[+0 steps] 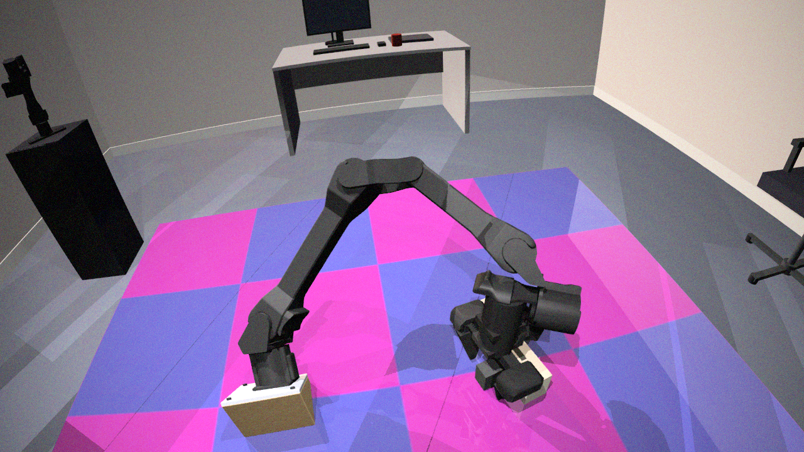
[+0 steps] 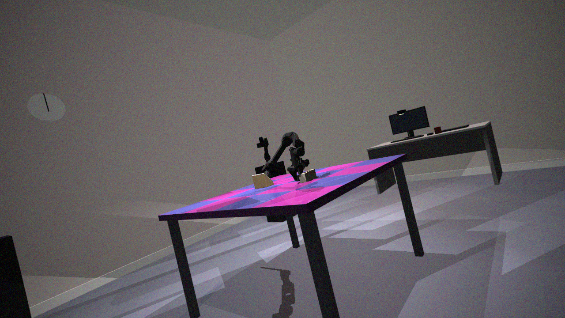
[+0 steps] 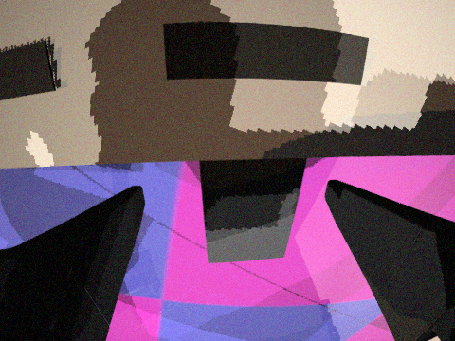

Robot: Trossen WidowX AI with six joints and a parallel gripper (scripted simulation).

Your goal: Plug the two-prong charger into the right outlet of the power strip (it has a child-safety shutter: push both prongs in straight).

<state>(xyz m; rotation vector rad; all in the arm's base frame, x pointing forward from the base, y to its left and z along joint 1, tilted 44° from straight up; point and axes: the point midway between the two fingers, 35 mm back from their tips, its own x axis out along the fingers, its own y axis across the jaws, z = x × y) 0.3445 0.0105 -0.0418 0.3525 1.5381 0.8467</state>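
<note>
Right now the black two-prong charger is 30 mm ahead of my gripper tip, 10 mm to the left of it and 10 mm above it.
</note>
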